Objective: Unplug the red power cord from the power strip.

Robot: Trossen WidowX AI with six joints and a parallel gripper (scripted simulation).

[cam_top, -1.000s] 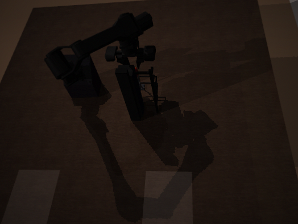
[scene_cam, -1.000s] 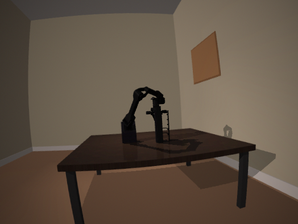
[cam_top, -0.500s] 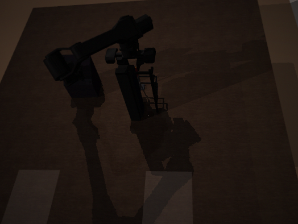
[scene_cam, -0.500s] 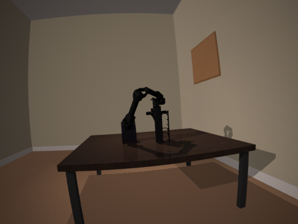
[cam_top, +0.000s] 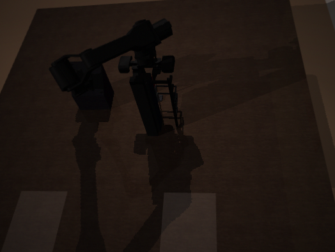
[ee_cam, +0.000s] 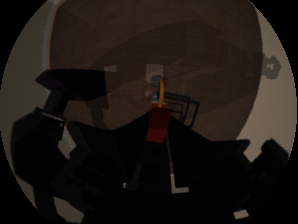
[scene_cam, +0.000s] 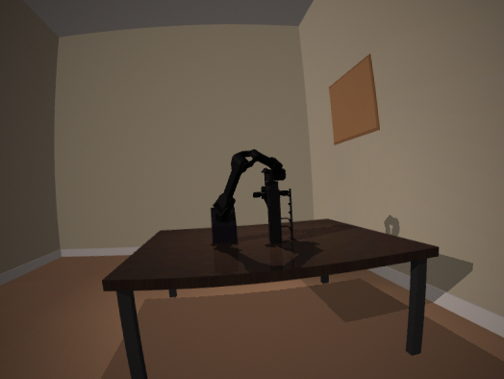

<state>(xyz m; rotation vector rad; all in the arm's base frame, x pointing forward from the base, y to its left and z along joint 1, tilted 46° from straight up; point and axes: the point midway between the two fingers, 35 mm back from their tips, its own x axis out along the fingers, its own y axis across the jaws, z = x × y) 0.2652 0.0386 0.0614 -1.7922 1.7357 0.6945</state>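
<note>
The red plug is 30 mm to the right of my gripper tip. Round my gripper tip: thin ladder-like frame 90 mm ahead, 90 mm to the right, 20 mm below.
</note>
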